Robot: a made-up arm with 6 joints.
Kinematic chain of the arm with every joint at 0, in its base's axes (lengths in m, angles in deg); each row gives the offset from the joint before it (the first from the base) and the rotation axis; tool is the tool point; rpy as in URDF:
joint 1: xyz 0 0 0.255 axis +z
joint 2: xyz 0 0 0 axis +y
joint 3: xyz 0.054 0 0.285 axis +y
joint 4: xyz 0.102 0 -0.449 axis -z
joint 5: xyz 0 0 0 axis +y
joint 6: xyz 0.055 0 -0.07 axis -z
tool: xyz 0 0 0 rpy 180 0 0
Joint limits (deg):
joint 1: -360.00..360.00
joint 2: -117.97..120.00
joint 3: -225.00..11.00
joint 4: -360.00..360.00
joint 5: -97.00..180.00
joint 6: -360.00..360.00
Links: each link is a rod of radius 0.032 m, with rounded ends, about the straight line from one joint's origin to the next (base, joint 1, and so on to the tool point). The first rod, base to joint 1, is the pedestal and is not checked.
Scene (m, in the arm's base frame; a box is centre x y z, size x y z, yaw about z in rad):
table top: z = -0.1
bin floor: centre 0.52 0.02 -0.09 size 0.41 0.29 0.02 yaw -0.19
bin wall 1: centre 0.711 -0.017 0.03 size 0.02 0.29 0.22 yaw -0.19
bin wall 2: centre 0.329 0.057 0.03 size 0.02 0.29 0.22 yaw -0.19
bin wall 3: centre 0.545 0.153 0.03 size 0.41 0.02 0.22 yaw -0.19
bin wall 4: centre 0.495 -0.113 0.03 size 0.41 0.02 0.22 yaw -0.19
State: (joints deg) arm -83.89 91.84 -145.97 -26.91 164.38 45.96
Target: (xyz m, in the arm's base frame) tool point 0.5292 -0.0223 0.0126
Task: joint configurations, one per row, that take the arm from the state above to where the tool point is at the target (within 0.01 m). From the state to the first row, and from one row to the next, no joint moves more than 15 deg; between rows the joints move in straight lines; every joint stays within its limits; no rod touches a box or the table.
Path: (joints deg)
1: -70.07 82.55 -135.83 -24.75 166.98 45.96
2: -56.25 73.26 -125.68 -22.59 169.59 45.96
3: -42.43 63.96 -115.54 -20.43 172.19 45.96
4: -28.62 54.67 -105.39 -18.26 174.79 45.96
5: -14.80 45.38 -95.25 -16.10 177.40 45.96
6: -0.98 36.09 -85.10 -13.94 180.00 45.96
7: -0.90 46.82 -90.42 -14.29 178.73 45.96
8: -0.82 57.54 -95.74 -14.65 177.45 45.96
9: -0.75 68.27 -101.06 -15.00 176.18 45.96

